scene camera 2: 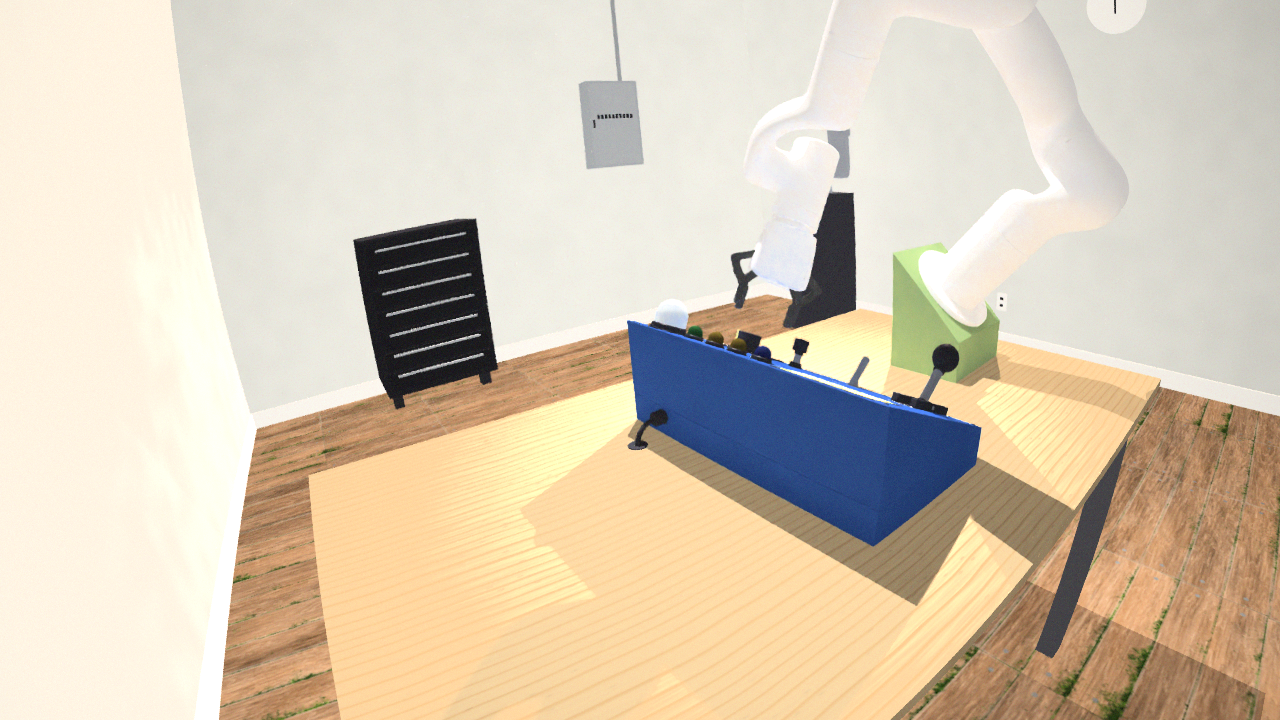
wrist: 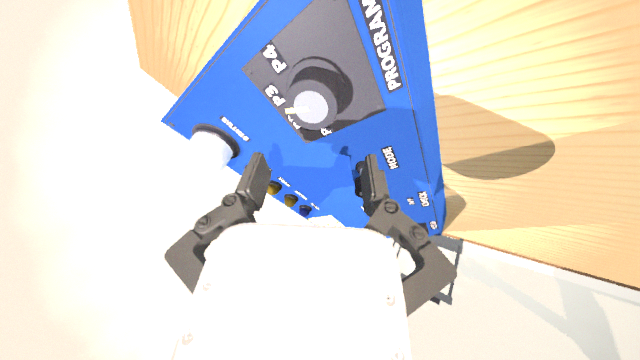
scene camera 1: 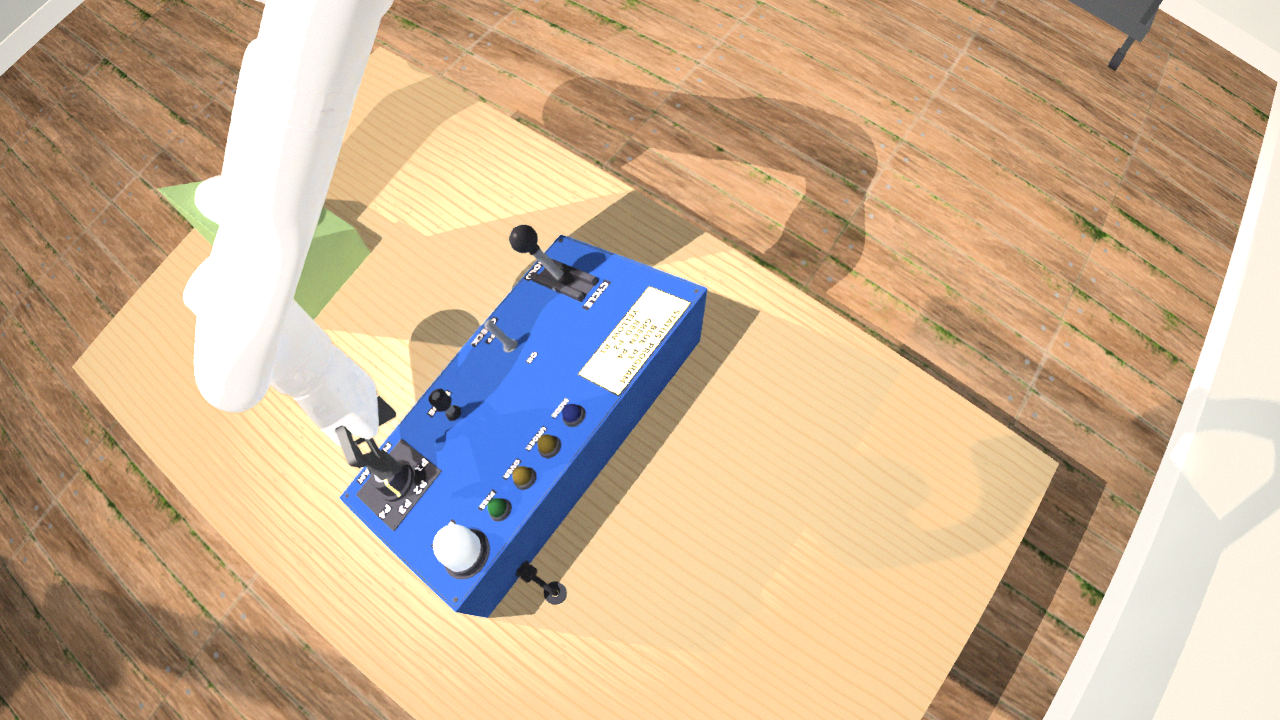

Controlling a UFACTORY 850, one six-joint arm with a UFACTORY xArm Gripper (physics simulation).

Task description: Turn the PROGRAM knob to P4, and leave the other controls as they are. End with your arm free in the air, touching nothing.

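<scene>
The PROGRAM knob is a dark cylinder with a pale cap, on a dark plate on the sloped blue console. Its pale pointer line points roughly toward P3 in the wrist view; P4 is the label beyond P3. The P2 label is partly hidden behind the knob. My gripper is wide open and empty, above the console. In the wrist view the knob appears beyond the fingertips, not between them.
The MODE control, a small toggle, the ball-ended CYCLE lever and the white STATUS lamp stand on the console. A black fitting sticks out of its side. The arm stands on a green base.
</scene>
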